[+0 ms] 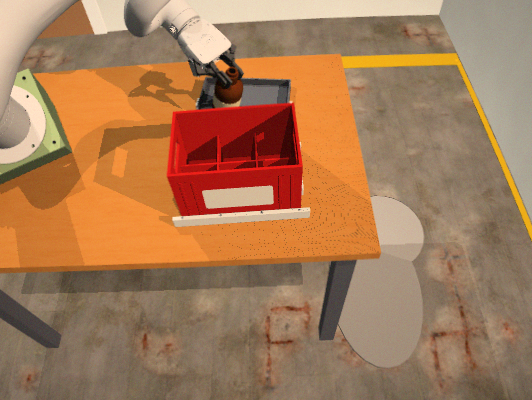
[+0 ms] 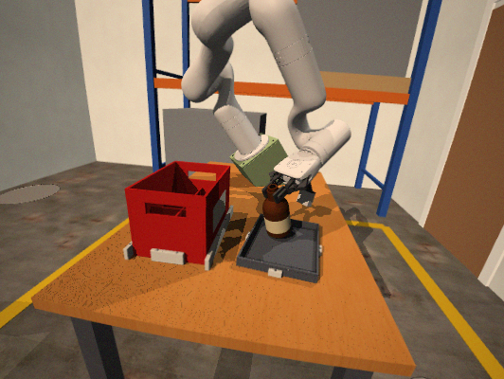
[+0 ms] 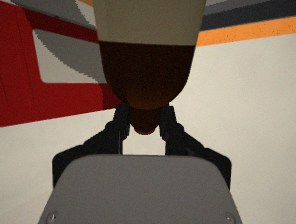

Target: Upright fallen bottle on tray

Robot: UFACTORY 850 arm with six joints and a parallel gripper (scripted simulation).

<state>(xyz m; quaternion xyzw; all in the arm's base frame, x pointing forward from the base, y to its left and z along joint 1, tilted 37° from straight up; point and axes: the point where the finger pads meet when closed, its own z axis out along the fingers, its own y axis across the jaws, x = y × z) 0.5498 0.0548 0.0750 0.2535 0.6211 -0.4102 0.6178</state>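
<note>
Right now my hand is 1 cm past the brown bottle, 1 cm to the right of it and 5 cm above it. The rest, counted from my hand: red crate 4 cm behind, 23 cm to the right, 6 cm below; grey tray 3 cm ahead, 3 cm to the left, 14 cm below.
</note>
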